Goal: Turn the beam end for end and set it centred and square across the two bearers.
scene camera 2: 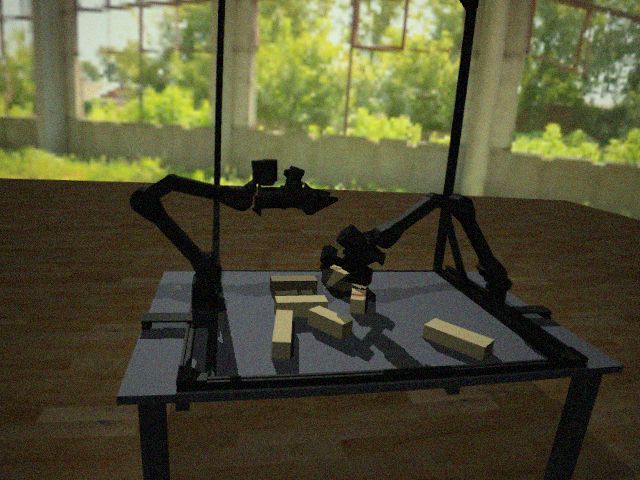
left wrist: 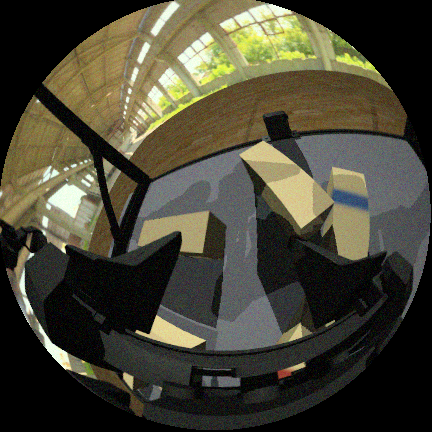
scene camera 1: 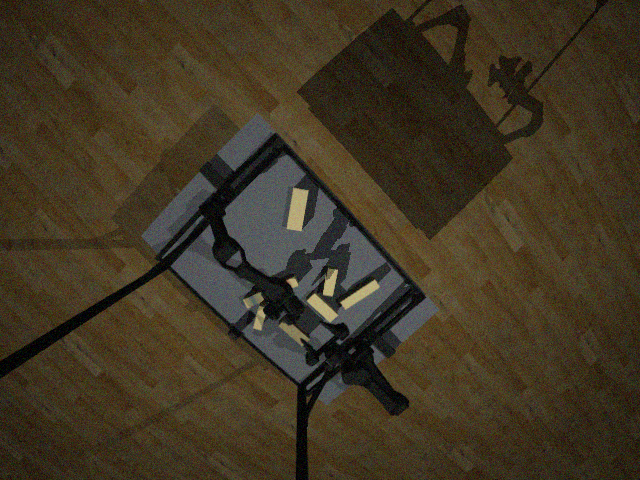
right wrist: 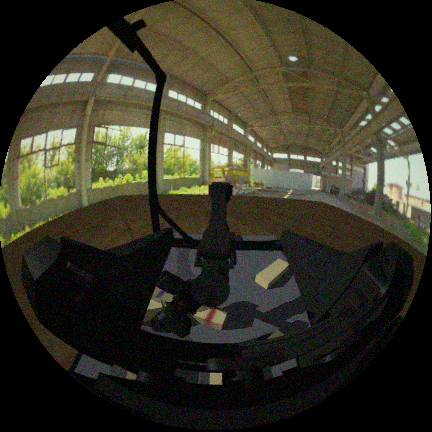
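Seen in the pictures: left gripper, between the fingertips: [scene camera 2: 331,273] [left wrist: 237,239] [right wrist: 158,320]; right gripper, between the fingertips: [scene camera 2: 333,196] [scene camera 1: 310,330] [right wrist: 228,234]; left arm's base, origin of its link: [scene camera 2: 493,302] [scene camera 1: 216,204]; right arm's base, origin of its link: [scene camera 2: 203,307] [scene camera 1: 360,345].
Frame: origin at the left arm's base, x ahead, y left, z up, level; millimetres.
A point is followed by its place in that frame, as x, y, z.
Note:
The beam, a pale wooden bar [scene camera 1: 292,282] @[463, -1, 25] [scene camera 2: 357,302] @[471, 16, 16] [left wrist: 351,230] @[414, -154, 25] [right wrist: 204,316] @[469, -37, 25], has a red band towards one end and a blue band towards the other. Its middle is hidden by the left gripper in scene camera 1. A plain block [scene camera 1: 258,319] @[477, -223, 44] [scene camera 2: 336,277] @[487, -188, 21] [left wrist: 295,187] @[467, -191, 44] lies close beside it at an angle; what it rests on is unclear. Which blocks are the two bearers I cannot tell. My left gripper [scene camera 2: 351,292] [left wrist: 237,239] @[516, -147, 48] is open and empty, low over the beam. My right gripper [scene camera 1: 325,342] is open and empty, high above the table.
Other plain blocks lie apart: one [scene camera 1: 297,209] @[254, 232, 19] [scene camera 2: 457,339] @[273, 260, 13] [right wrist: 272,273] @[284, 213, 19] alone, and several near the middle [scene camera 1: 330,283] @[581, 113, 25] [scene camera 2: 329,322] @[585, 142, 15], [scene camera 1: 322,307] @[636, 13, 28] [scene camera 2: 300,299] @[643, 15, 28], [scene camera 1: 360,294] @[711, 173, 25] [scene camera 2: 282,330] @[717, 202, 25], [scene camera 1: 294,333] @[641, -164, 27] [scene camera 2: 293,279] @[639, -150, 28]. A dark frame [scene camera 2: 330,379] @[634, 380, -5] rims the table.

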